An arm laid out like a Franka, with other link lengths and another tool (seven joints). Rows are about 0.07 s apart.
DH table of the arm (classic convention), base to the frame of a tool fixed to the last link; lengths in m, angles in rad. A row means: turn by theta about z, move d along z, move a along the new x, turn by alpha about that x. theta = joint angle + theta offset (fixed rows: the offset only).
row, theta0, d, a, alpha
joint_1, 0, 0.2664, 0, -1.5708
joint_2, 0, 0, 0, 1.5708
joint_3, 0, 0.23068, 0.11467, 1.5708
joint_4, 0, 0, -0.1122, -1.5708
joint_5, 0, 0.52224, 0, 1.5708
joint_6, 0, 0, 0.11, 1.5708
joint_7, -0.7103, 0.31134, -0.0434, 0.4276
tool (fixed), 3.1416, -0.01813, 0, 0
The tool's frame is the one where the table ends.
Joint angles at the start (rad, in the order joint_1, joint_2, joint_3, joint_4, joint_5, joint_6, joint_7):
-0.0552, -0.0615, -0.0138, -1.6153, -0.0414, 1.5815, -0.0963
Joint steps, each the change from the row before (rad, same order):
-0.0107, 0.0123, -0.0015, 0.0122, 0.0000, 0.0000, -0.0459
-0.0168, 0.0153, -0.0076, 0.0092, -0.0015, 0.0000, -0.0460
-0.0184, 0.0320, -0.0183, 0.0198, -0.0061, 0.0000, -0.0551
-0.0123, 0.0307, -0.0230, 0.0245, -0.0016, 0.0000, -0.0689
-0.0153, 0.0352, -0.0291, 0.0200, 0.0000, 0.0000, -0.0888
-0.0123, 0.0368, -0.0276, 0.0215, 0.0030, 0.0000, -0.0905
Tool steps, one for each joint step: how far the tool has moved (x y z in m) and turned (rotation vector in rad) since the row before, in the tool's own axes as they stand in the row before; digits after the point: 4 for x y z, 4 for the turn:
0.0044, -0.0094, -0.0024, -0.0001, 0.0146, -0.0304
0.0124, -0.0156, -0.0005, -0.0041, 0.0147, -0.0174
0.0199, -0.0248, 0.0018, -0.0066, 0.0208, -0.0115
0.0186, -0.0225, -0.0009, -0.0046, 0.0209, -0.0278
0.0257, -0.0264, 0.0046, -0.0133, 0.0296, -0.0364
0.0233, -0.0232, 0.0064, -0.0147, 0.0297, -0.0432

